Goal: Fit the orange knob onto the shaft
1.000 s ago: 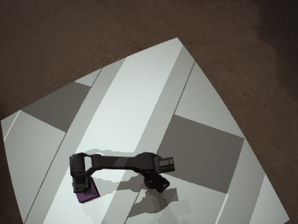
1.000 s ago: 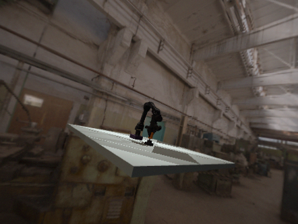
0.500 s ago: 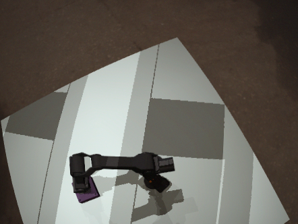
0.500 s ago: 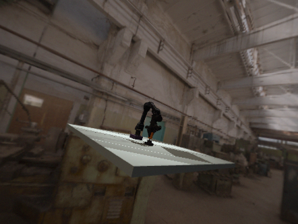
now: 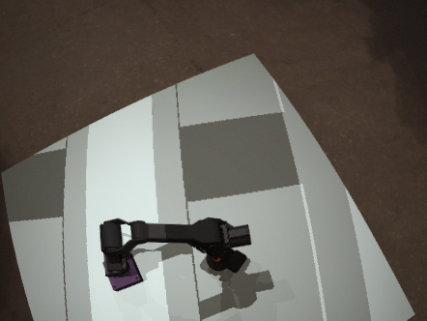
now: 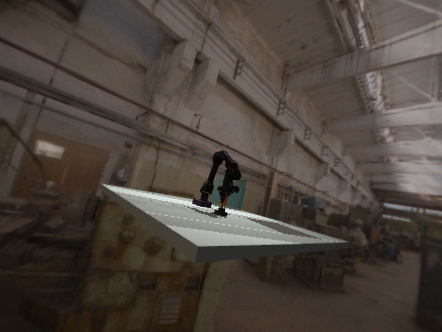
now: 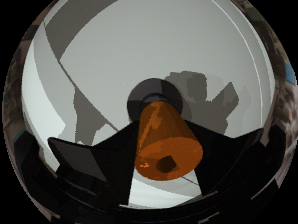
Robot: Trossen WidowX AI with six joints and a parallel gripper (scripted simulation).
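Now: the orange knob 2 cm above my gripper tip. Round my gripper tip: dark round pedestal: 4 cm below.
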